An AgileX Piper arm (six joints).
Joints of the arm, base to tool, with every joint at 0 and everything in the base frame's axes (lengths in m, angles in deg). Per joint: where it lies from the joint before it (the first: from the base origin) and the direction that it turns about. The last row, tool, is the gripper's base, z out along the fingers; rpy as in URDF.
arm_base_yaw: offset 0.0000 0.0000 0.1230 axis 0 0 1
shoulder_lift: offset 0.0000 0.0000 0.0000 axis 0 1 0
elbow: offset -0.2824 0.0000 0.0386 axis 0 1 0
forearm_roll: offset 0.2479 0.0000 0.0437 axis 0.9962 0 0.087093
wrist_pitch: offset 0.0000 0.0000 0.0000 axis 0 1 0
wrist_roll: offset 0.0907 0.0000 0.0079 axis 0.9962 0 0.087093
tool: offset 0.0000 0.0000 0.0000 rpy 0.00 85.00 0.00
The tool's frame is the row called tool.
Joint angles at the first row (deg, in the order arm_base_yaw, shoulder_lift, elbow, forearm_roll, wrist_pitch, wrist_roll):
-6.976 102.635 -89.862 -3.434 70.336 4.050
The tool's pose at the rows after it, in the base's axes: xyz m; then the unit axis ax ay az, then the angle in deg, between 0 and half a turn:
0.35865, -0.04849, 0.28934, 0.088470, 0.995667, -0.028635, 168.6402
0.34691, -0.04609, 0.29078, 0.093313, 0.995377, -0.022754, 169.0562
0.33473, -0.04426, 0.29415, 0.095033, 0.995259, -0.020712, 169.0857
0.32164, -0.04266, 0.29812, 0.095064, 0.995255, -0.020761, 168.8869
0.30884, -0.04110, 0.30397, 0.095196, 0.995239, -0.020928, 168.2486
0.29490, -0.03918, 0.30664, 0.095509, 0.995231, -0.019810, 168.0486
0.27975, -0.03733, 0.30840, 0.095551, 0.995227, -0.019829, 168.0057
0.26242, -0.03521, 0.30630, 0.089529, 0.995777, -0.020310, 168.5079
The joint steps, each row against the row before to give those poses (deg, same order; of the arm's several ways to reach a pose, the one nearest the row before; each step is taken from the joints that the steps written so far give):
-0.001 -1.480 1.924 0.383 0.000 -0.133
0.001 -2.349 2.792 0.635 0.000 0.412
0.000 -2.554 2.545 0.226 0.047 0.141
0.000 -2.792 2.594 0.000 0.000 0.000
-0.001 -2.869 2.135 0.000 0.095 -0.001
0.001 -2.919 2.722 0.137 0.000 0.002
0.000 -3.095 2.937 0.000 0.116 -0.001
0.000 -3.338 3.826 0.000 0.000 -0.685

